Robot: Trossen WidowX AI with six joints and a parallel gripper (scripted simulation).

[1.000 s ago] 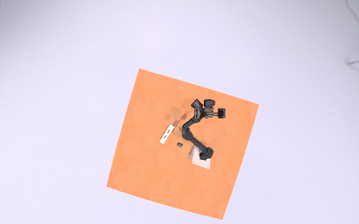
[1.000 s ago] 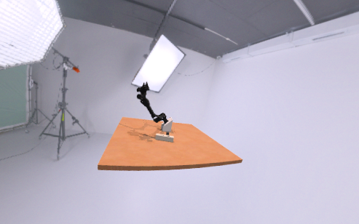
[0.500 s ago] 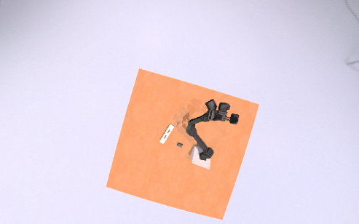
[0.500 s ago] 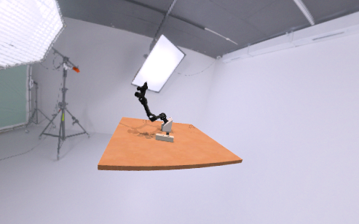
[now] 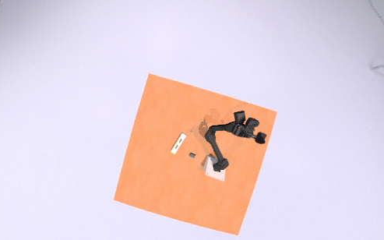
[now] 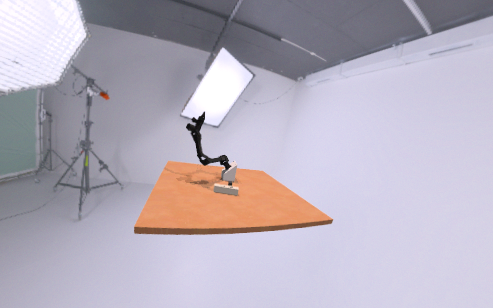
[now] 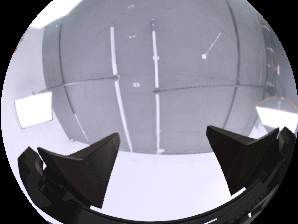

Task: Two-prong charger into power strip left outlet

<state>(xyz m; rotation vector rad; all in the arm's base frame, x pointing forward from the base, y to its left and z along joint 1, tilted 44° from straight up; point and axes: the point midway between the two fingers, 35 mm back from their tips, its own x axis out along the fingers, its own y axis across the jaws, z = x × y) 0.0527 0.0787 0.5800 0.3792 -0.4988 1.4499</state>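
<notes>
Now: gripper tip 260 mm short of the grey charger, 300 mm to the right of it and 610 mm above it.
</notes>
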